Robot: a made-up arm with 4 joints. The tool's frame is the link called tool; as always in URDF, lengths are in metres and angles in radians. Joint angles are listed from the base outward.
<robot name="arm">
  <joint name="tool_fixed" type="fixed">
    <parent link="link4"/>
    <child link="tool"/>
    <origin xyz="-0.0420 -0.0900 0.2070" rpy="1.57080 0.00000 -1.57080"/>
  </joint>
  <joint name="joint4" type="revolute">
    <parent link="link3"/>
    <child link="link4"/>
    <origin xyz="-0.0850 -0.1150 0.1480" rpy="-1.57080 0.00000 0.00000"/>
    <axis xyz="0 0 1"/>
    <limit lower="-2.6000" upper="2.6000"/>
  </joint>
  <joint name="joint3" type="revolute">
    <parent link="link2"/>
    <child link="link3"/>
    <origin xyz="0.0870 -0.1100 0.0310" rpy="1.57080 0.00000 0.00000"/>
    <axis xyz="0 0 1"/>
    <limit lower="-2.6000" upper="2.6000"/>
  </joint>
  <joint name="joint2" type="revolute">
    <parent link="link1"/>
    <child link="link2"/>
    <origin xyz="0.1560 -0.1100 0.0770" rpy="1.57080 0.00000 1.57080"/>
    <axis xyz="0 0 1"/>
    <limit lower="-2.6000" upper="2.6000"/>
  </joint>
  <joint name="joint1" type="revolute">
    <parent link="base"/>
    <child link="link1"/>
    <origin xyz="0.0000 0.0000 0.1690" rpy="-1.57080 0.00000 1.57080"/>
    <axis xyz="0 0 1"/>
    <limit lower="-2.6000" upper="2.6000"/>
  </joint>
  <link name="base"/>
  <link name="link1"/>
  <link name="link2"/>
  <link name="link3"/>
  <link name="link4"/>
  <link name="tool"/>
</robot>
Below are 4 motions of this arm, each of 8 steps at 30 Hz.
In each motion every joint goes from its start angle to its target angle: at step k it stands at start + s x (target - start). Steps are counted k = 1, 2, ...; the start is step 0. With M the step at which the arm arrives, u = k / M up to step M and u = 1 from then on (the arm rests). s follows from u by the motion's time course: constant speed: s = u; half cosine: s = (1 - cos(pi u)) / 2; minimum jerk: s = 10 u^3 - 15 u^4 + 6 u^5.
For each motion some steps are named. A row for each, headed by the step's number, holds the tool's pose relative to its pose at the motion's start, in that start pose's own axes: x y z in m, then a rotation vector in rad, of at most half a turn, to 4 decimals.
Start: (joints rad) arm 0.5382 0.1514 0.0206 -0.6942
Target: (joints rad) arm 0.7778 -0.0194 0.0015 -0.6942
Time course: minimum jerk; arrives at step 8
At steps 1, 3, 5, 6, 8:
1: -0.0002 0.0006 -0.0001 -0.0035 -0.0028 0.0022
3: -0.0046 0.0113 -0.0028 -0.0591 -0.0471 0.0394
5: -0.0143 0.0308 -0.0086 -0.1525 -0.1237 0.1089
6: -0.0189 0.0385 -0.0113 -0.1870 -0.1528 0.1372
8: -0.0219 0.0433 -0.0130 -0.2075 -0.1702 0.1546

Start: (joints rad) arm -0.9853 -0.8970 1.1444 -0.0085
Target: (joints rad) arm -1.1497 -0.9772 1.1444 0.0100
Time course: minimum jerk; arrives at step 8
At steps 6, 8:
6: 0.0059 0.0029 0.0696 0.0878 -0.1209 0.0163
8: 0.0060 0.0028 0.0778 0.0973 -0.1353 0.0181

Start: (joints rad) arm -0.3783 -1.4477 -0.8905 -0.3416
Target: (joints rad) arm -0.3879 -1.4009 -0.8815 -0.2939
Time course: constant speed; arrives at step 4
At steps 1, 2, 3, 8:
1: -0.0004 0.0019 -0.0039 0.0049 0.0211 0.0063
2: -0.0008 0.0038 -0.0078 0.0098 0.0423 0.0127
3: -0.0013 0.0058 -0.0117 0.0146 0.0635 0.0191
8: -0.0019 0.0077 -0.0156 0.0193 0.0847 0.0255

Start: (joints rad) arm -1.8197 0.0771 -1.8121 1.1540
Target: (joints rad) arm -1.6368 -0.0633 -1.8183 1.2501
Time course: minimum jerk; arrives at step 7
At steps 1, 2, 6, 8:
1: 0.0008 -0.0002 0.0002 0.0011 0.0033 -0.0053
2: 0.0048 -0.0013 0.0012 0.0068 0.0205 -0.0327
6: 0.0274 -0.0124 0.0069 0.0566 0.1280 -0.2203
8: 0.0279 -0.0128 0.0070 0.0583 0.1308 -0.2255

